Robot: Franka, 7 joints.
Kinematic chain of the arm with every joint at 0, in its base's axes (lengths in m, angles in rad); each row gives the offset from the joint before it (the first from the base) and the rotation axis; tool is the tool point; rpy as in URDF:
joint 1: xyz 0 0 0.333 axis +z
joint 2: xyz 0 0 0 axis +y
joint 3: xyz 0 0 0.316 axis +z
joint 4: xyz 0.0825 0 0 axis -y
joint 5: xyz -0.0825 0 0.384 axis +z
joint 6: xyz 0 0 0 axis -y
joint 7: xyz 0.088 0 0 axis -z
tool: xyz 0 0 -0.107 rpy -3.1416 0 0
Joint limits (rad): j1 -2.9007..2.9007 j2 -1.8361..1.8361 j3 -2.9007..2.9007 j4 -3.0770..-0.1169 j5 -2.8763..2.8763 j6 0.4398..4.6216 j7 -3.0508..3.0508
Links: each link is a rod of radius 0.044 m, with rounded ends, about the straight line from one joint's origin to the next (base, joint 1, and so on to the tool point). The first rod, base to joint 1, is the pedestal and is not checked.
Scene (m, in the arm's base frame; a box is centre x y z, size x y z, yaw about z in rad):
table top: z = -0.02
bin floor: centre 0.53 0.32 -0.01 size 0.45 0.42 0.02 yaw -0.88
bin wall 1: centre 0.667 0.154 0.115 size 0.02 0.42 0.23 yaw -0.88
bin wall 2: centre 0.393 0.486 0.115 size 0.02 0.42 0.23 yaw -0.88
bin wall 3: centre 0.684 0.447 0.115 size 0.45 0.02 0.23 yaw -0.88
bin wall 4: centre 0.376 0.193 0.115 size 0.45 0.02 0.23 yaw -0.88
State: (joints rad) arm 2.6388 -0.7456 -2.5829 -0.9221 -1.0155 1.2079 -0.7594
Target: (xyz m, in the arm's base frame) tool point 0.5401 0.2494 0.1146
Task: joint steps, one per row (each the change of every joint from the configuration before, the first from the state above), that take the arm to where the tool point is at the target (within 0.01 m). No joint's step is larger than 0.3 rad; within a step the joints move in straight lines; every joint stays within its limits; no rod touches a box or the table.
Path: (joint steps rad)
1: 0.0502 0.0019 0.2123 -0.1900 0.0842 -0.0541 0.0000
2: 0.0502 0.0018 0.2124 -0.1899 0.0841 -0.0541 0.0000
3: 0.0502 0.0019 0.2123 -0.1900 0.0842 -0.0540 0.0000
4: 0.0556 -0.2262 -0.1170 0.0042 -0.0385 0.1173 0.0000
5: 0.0557 -0.2261 -0.1170 0.0042 -0.0385 0.1173 0.0000

